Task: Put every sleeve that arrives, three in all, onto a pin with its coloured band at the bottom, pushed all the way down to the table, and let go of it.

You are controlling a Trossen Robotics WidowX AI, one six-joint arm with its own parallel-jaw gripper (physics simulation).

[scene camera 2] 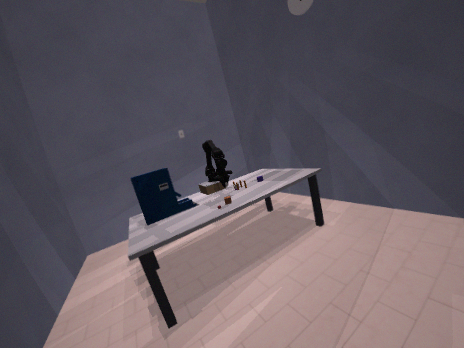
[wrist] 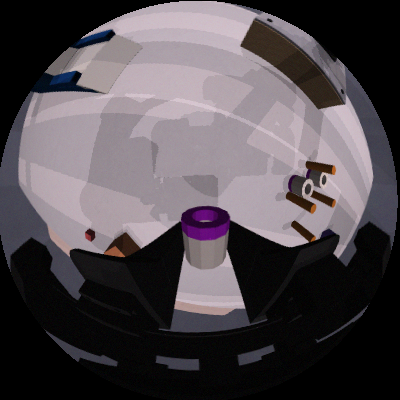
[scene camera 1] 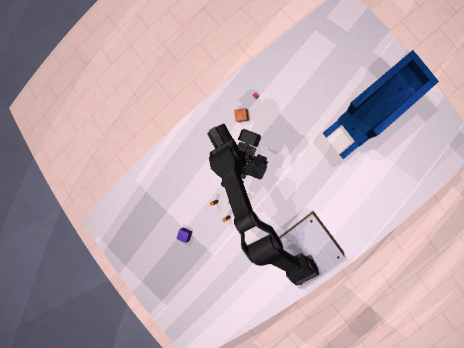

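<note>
My gripper is shut on a grey sleeve in the wrist view. Its purple band is at the end towards the top of that view, with the hole showing. Gripper and sleeve are away from the pins; in scene camera 1 the arm hides the fingertips. Several brown pins with orange tips stand on the table. Among them in the wrist view are two grey sleeves, one nearer and one behind, their purple bands at the table end. I cannot tell whether pins are inside them.
An orange block and a small red cube lie near one table edge. A purple block lies beyond the pins. A blue channelled stand and brown-sided box stand on the table.
</note>
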